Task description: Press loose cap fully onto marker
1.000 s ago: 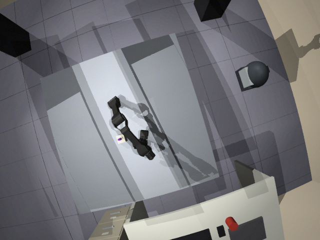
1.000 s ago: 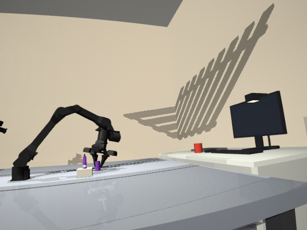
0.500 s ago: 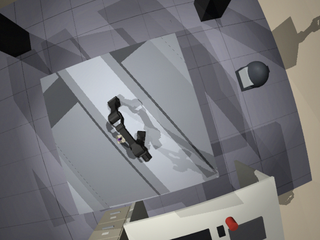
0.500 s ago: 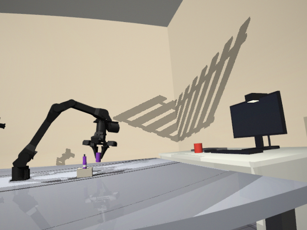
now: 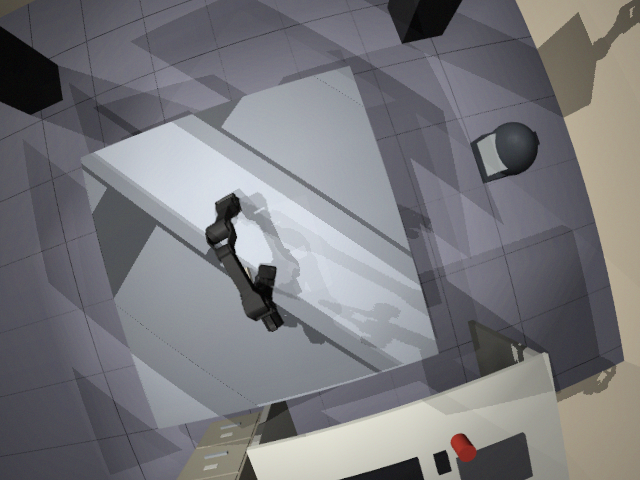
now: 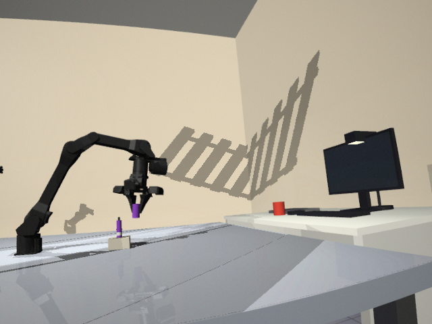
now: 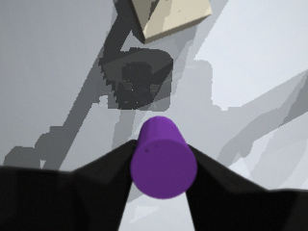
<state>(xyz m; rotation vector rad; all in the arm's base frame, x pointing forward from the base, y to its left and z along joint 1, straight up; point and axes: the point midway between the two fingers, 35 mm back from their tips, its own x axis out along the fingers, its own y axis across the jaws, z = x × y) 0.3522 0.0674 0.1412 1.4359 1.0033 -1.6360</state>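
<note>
Right now my gripper tip is 110 mm to the left of the purple marker, 60 mm past it and 30 mm above it. The rest, counted from my gripper tip: purple cap: 10 mm above; then beige holder block: 110 mm to the right, 90 mm below, 60 mm behind.
</note>
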